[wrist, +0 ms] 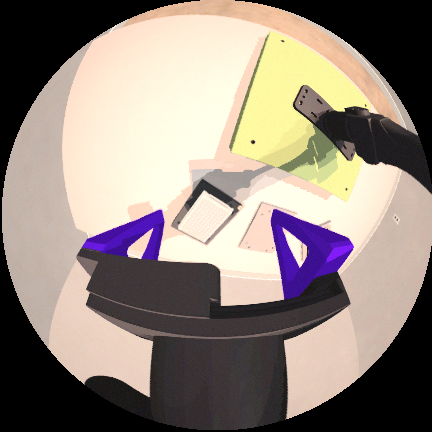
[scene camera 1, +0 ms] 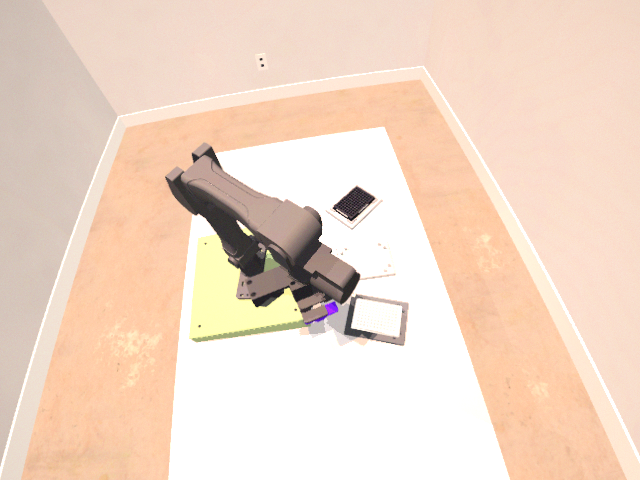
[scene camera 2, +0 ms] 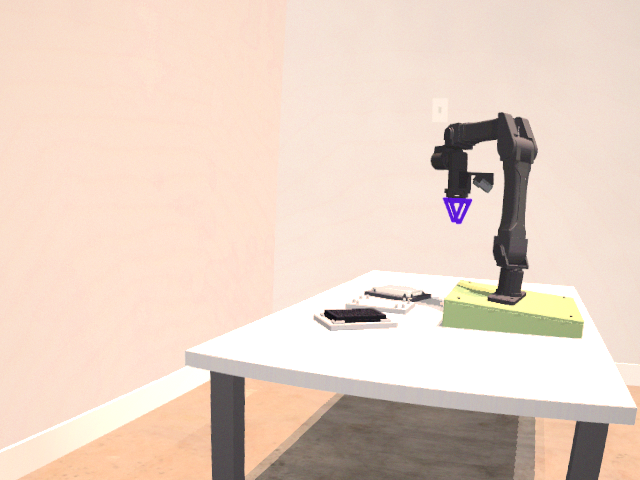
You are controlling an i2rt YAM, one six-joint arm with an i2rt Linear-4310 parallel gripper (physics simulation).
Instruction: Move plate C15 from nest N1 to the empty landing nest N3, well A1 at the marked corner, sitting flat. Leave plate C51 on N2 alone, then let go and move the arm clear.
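A white plate (scene camera 1: 377, 317) (scene camera 2: 398, 290) (wrist: 205, 216) lies on a dark nest (scene camera 1: 405, 321) (scene camera 2: 423, 296) (wrist: 202, 185). A black plate (scene camera 1: 354, 203) (scene camera 2: 355, 314) lies on a white nest (scene camera 1: 352, 224) (scene camera 2: 356, 326). Between them is an empty white nest (scene camera 1: 374, 260) (scene camera 2: 385, 305) (wrist: 259, 231) with small raised pegs, partly behind the arm in scene camera 1. No plate or nest labels are readable, so I cannot tell which plate is C15. My gripper (scene camera 1: 324, 313) (scene camera 2: 456, 222) (wrist: 217, 214) is open and empty, high above the table, with its purple fingers wide apart. It touches no plate.
The arm stands on a raised yellow-green base block (scene camera 1: 232, 310) (scene camera 2: 511, 325) (wrist: 260, 100) beside the nests. The white table (scene camera 1: 310, 413) (scene camera 2: 413, 372) (wrist: 150, 90) carries the block and nests. In the wrist view, the right finger partly hides the far nest.
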